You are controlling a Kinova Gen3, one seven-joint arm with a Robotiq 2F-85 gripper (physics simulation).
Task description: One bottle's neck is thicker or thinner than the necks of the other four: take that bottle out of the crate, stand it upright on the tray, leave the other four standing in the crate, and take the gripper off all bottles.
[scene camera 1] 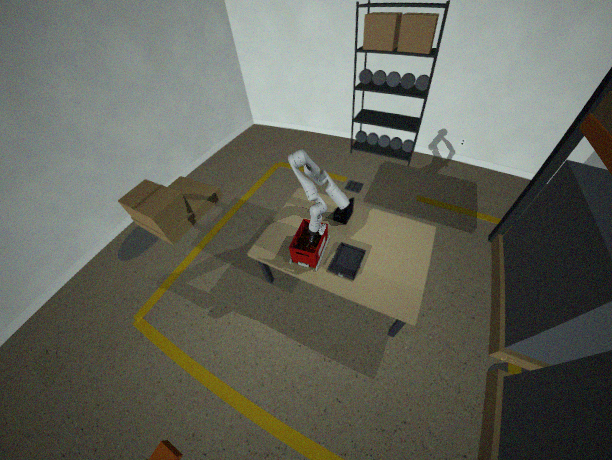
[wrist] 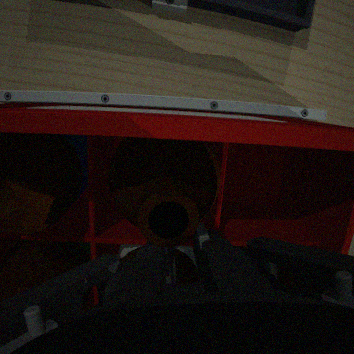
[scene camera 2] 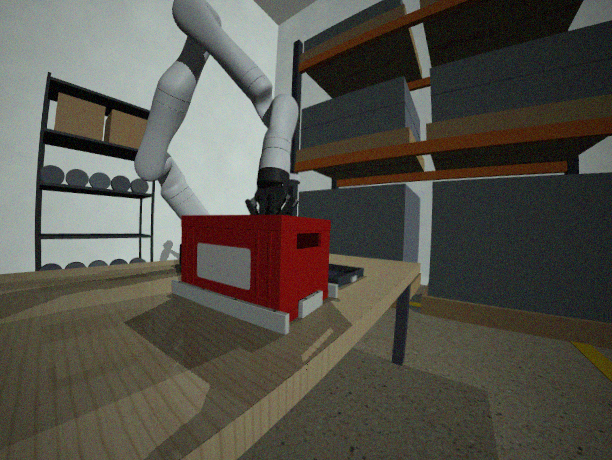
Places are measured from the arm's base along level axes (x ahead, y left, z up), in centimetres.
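Where they show: gripper, fingertip midpoint: [scene camera 1: 311, 242] [wrist: 182, 240]; arm's base at its link origin: [scene camera 1: 344, 205].
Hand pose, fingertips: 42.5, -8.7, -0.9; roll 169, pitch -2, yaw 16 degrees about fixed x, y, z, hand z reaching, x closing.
Observation:
Things, the pixels of their top centre, and the offset from my fingertips, as dx, dy, dz. Level surfaces: height alone.
- red crate at its top centre: [wrist: 151, 331] [scene camera 2: 256, 217] [scene camera 1: 308, 235] -1.5, -2.1, +5.1
- wooden table at its surface level: dz -12.4
- brown bottle at its top centre: [wrist: 166, 222] -1.5, +2.8, +3.9
- dark tray at its top centre: [scene camera 2: 317, 267] [scene camera 1: 347, 259] -3.3, +26.4, -9.9
The red crate [scene camera 1: 302, 255] [scene camera 2: 276, 257] [wrist: 175, 126] stands on the wooden table [scene camera 1: 395, 266] [scene camera 2: 73, 346], held by grey rails [scene camera 2: 232, 307] [wrist: 158, 101]. My gripper [scene camera 1: 312, 231] [scene camera 2: 270, 207] [wrist: 182, 240] reaches down into the crate's top. In the dark wrist view it is shut on the neck of a brown bottle [wrist: 168, 219] in the middle cell. Another bottle [wrist: 24, 207] shows dimly in the cell to the left; the others are hidden. The dark tray [scene camera 1: 347, 260] [scene camera 2: 345, 272] [wrist: 253, 10] lies empty beside the crate.
The arm's black base [scene camera 1: 343, 210] stands behind the crate. A black shelf rack [scene camera 1: 353, 99] [scene camera 2: 46, 148] stands by the back wall. A cardboard box [scene camera 1: 157, 210] lies on the floor at the left. Tall pallet racks [scene camera 2: 445, 143] stand at the right.

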